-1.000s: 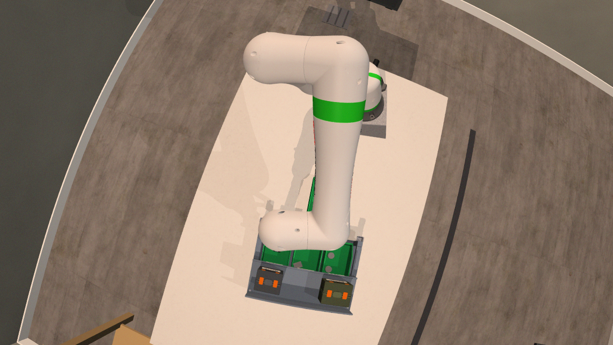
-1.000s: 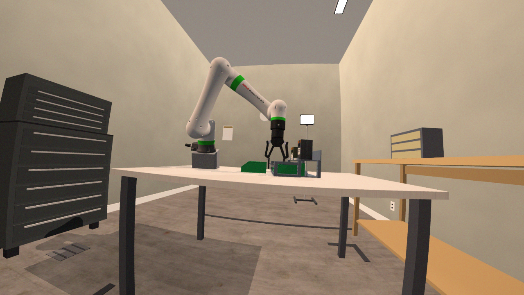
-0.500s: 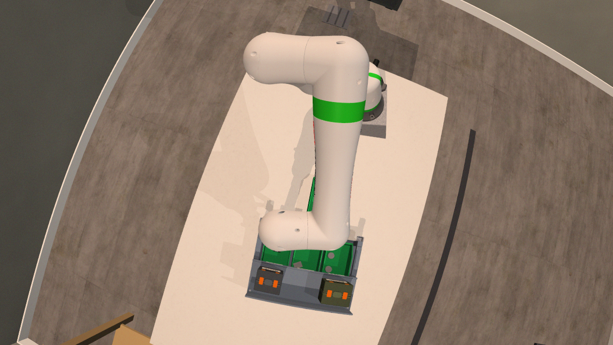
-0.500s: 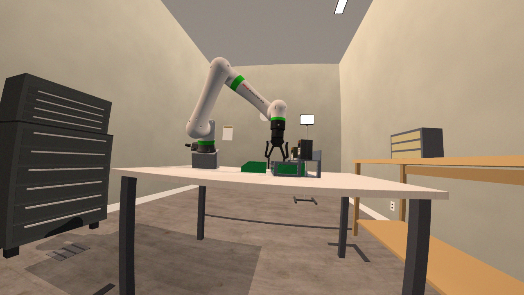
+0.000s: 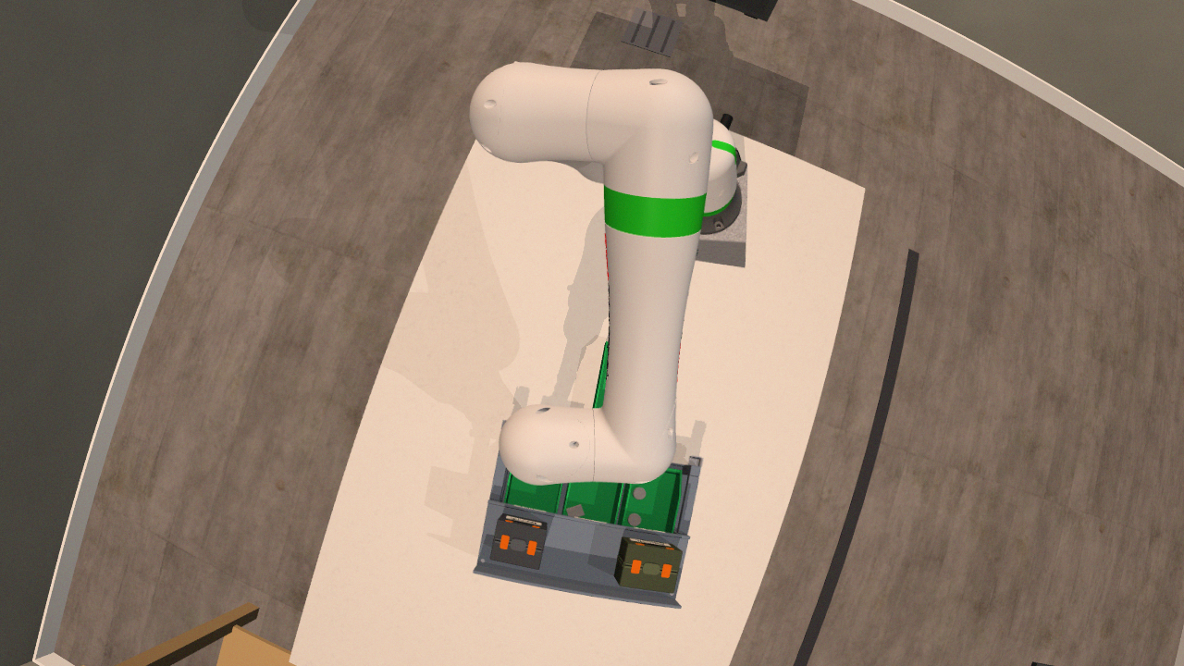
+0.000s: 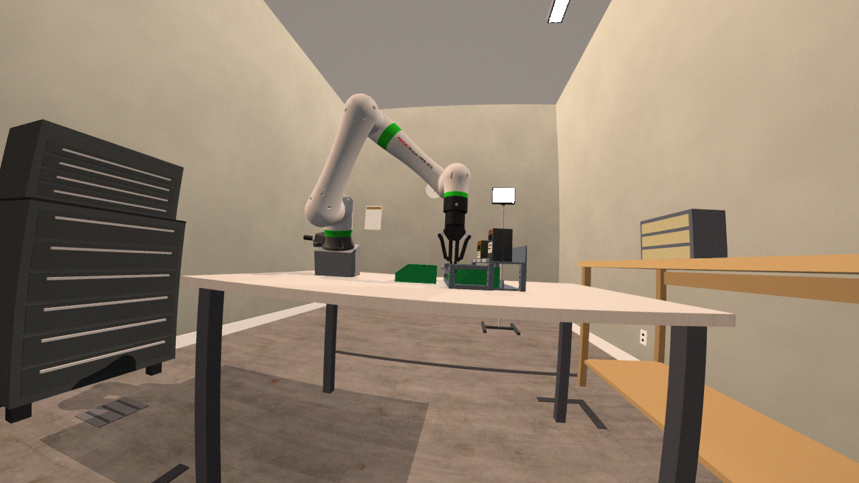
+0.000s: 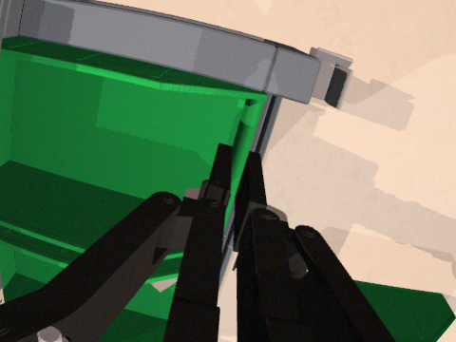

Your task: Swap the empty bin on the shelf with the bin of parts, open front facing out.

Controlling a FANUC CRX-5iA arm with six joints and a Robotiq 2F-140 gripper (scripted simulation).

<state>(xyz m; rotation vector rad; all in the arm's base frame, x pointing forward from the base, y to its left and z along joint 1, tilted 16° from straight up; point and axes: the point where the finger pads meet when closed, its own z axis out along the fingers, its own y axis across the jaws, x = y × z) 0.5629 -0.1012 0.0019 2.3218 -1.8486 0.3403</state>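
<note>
Now: the grey cube 9 cm to the left of my hand, 4 cm below it and 1 cm ahead of it. The rest, counted from my hand: grey shelf 13 cm to the left, 8 cm ahead.
</note>
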